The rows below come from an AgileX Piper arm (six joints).
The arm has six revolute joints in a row. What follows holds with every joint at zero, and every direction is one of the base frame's. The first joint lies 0.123 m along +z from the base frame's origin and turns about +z. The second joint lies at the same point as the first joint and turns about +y. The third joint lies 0.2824 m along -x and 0.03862 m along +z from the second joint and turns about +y. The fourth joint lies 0.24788 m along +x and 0.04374 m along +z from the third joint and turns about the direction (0.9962, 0, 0.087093). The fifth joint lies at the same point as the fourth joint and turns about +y. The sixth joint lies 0.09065 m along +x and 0.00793 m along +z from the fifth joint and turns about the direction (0.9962, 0, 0.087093). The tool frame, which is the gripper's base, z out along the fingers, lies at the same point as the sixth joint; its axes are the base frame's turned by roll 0, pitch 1.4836 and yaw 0 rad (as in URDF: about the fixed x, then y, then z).
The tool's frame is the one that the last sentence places.
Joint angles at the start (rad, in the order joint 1, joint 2, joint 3, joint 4, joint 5, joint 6):
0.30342 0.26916 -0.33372 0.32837 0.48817 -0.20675
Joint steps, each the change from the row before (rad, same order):
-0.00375 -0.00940 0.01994 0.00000 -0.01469 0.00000
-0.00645 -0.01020 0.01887 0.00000 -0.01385 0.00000
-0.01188 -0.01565 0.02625 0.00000 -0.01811 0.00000
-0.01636 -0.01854 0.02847 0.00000 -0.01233 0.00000
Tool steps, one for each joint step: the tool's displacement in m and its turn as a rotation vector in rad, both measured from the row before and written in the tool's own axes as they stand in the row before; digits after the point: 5 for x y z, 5 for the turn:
0.00450 -0.00121 0.00114 0.00746 -0.00447 0.00271
0.00423 -0.00131 0.00088 0.00970 -0.00584 0.00319
0.00595 -0.00197 0.00101 0.01592 -0.00880 0.00499
0.00706 -0.00220 0.00090 0.01896 -0.00437 0.00611

